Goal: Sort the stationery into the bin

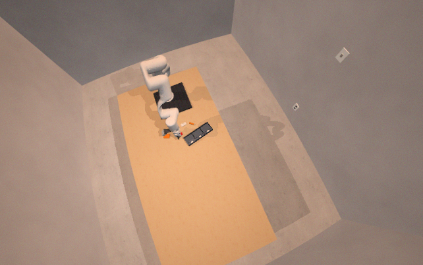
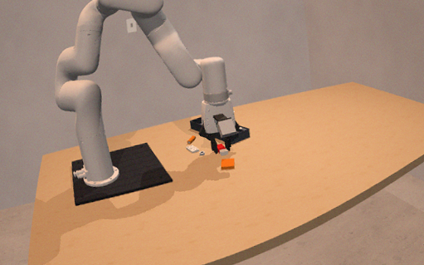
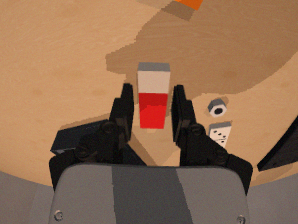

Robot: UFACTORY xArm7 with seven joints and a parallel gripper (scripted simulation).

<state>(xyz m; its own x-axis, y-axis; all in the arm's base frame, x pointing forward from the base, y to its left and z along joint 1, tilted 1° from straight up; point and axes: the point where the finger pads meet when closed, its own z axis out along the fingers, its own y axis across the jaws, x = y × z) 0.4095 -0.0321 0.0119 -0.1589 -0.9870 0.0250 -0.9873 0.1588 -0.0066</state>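
Right now my hand is 10 mm to the left of the eraser and 20 mm above it. From my hand the other things lie so: orange block: 30 mm behind, 100 mm to the right, 20 mm below; then white flat piece: 70 mm behind, 70 mm to the left, 20 mm below; then grey nut: 60 mm behind, 20 mm to the left, 20 mm below.
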